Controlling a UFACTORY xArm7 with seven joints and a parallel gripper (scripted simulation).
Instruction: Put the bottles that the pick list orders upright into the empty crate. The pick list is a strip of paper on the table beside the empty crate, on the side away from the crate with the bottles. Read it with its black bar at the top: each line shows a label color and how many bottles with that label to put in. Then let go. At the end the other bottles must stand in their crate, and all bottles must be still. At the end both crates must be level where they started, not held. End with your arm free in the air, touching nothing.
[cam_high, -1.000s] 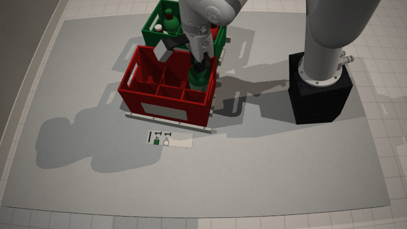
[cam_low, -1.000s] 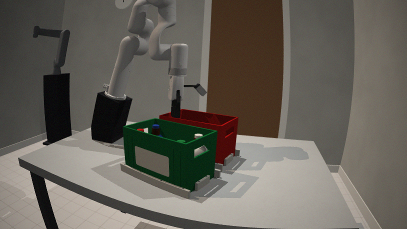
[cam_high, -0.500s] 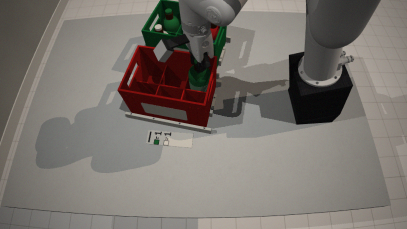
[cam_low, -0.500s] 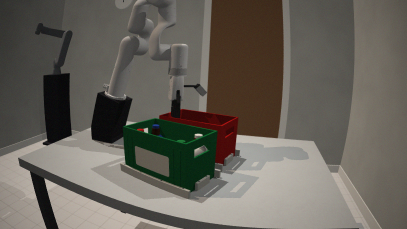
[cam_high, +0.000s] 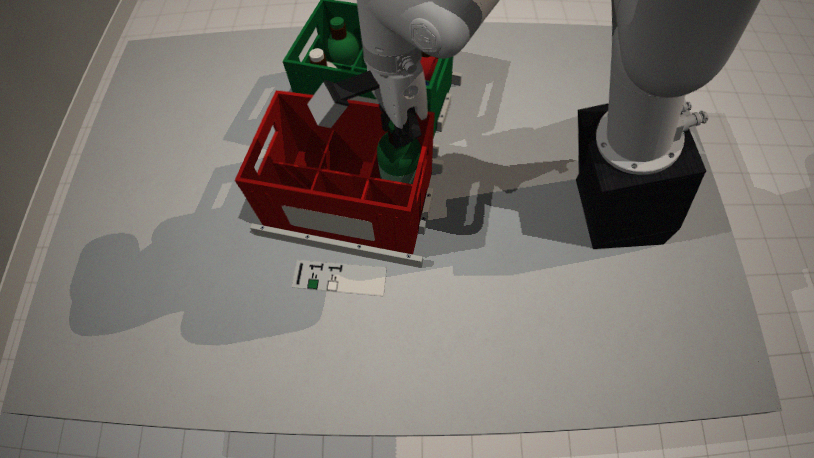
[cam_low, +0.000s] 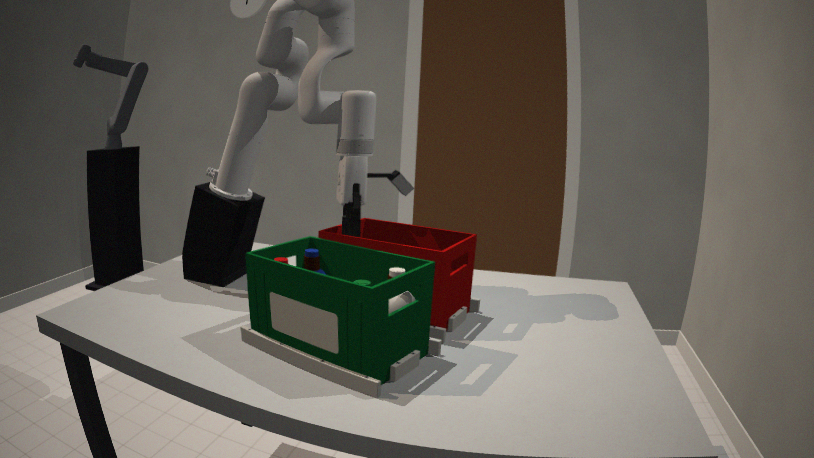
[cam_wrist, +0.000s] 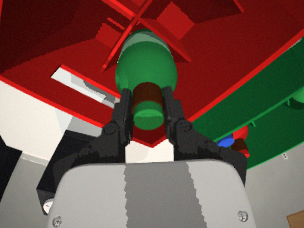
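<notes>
My gripper is now 100 mm short of the red crate, 100 mm above it and 10 mm to the right of it. From my hand the other things lie so: green crate: 220 mm to the right, 100 mm below, 20 mm ahead; blue bottle: 140 mm to the right, 90 mm below, 50 mm behind; red bottle: 220 mm to the right, 90 mm below, 90 mm behind.
</notes>
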